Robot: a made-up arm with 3 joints. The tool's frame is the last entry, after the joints. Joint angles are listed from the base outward. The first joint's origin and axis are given. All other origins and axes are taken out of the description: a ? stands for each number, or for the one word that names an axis. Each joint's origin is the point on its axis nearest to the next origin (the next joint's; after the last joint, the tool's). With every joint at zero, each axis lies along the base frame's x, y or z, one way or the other. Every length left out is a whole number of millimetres.
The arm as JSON. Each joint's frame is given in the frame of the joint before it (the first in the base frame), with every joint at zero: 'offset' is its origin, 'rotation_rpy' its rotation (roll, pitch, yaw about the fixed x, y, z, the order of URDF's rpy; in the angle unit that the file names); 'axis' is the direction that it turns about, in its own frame. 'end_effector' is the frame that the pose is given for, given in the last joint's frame.
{
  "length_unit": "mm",
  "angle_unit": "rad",
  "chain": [
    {
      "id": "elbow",
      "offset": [
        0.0,
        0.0,
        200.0
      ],
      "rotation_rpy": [
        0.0,
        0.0,
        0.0
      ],
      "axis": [
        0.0,
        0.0,
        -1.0
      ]
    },
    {
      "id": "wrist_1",
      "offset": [
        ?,
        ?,
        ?
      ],
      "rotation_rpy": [
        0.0,
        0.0,
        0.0
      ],
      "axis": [
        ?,
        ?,
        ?
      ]
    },
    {
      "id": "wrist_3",
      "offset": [
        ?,
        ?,
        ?
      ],
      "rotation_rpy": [
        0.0,
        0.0,
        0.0
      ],
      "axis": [
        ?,
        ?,
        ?
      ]
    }
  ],
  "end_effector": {
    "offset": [
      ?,
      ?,
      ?
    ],
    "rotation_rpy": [
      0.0,
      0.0,
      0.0
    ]
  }
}
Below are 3 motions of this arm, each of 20 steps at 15 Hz.
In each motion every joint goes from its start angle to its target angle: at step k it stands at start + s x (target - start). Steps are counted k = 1, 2, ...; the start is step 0. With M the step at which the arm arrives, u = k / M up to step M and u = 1 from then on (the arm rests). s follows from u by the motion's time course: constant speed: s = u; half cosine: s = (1 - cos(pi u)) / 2; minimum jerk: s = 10 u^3 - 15 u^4 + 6 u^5.
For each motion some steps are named. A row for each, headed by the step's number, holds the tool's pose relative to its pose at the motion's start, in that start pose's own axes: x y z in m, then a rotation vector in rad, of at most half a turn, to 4 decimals.
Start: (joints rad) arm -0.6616 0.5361 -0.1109
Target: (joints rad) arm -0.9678 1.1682 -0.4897
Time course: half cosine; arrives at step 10
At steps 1, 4, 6, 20:
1: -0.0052 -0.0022 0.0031 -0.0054 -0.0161 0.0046
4: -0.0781 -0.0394 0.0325 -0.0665 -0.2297 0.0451
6: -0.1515 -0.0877 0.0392 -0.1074 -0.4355 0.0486
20: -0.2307 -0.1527 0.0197 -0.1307 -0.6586 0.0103

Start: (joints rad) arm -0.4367 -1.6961 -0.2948
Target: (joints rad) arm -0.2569 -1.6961 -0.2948
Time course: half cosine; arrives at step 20
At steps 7, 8, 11, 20:
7: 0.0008 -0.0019 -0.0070 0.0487 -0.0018 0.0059
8: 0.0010 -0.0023 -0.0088 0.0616 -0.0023 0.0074
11: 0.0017 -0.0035 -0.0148 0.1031 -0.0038 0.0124
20: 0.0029 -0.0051 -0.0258 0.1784 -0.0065 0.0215

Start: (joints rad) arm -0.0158 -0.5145 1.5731
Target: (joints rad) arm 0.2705 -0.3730 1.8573
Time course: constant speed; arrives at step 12
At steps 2, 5, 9, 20:
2: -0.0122 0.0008 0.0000 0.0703 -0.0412 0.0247
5: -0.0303 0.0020 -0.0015 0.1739 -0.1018 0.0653
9: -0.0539 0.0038 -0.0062 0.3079 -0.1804 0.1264
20: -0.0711 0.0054 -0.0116 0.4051 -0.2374 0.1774

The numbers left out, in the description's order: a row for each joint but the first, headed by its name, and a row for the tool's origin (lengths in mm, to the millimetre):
wrist_1: xyz -288.0 -87.0 0.0, axis 0.0 -1.0 0.0
wrist_3: xyz 224.0 0.0 352.0, axis 1.0 0.0 0.0
tool: xyz 0.0 -49.0 35.0

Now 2 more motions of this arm.
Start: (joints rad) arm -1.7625 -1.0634 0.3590
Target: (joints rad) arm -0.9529 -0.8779 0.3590
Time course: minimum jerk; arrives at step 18
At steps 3, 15, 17, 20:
3: -0.0045 -0.0046 -0.0007 0.0251 -0.0111 -0.0108
15: -0.1381 -0.0835 -0.0651 0.6467 -0.3133 -0.3518
17: -0.1432 -0.0844 -0.0688 0.6681 -0.3244 -0.3664
20: -0.1435 -0.0844 -0.0690 0.6690 -0.3249 -0.3671

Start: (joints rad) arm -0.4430 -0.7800 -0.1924
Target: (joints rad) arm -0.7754 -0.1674 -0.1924
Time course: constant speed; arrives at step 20
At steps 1, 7, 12, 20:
1: -0.0107 0.0008 0.0085 -0.0115 -0.0324 0.0059
7: -0.0793 0.0045 0.0503 -0.0726 -0.2276 0.0485
12: -0.1401 0.0037 0.0729 -0.1126 -0.3913 0.0928
20: -0.2384 -0.0100 0.0860 -0.1540 -0.6531 0.1789

